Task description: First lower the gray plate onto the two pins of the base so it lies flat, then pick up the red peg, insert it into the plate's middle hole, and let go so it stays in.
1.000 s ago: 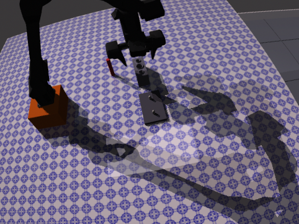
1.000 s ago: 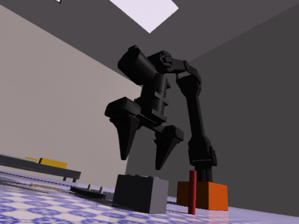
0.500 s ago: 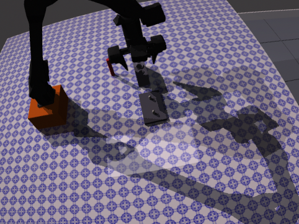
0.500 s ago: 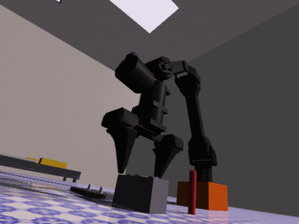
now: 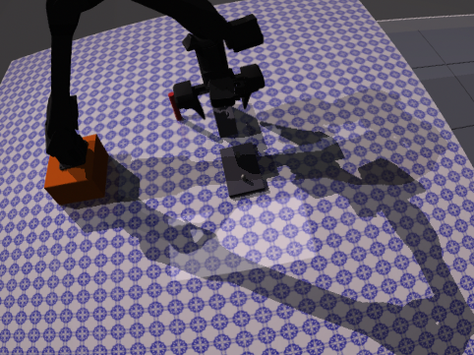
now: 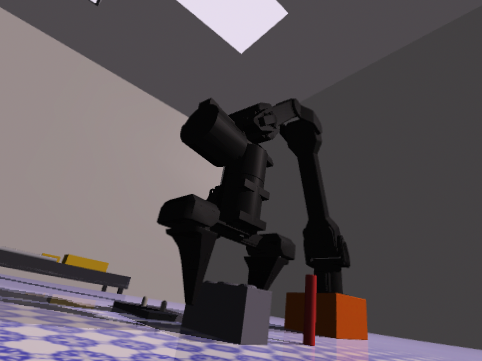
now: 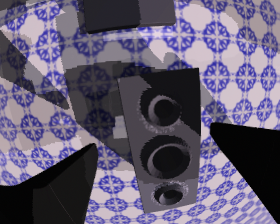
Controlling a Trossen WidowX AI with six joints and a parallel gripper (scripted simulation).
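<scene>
The gray plate is 10 mm above my gripper tip. Round my gripper tip: red peg (110 mm behind, 40 mm to the left, 20 mm above); then dark base (10 mm ahead, 150 mm to the right, 20 mm below).
</scene>
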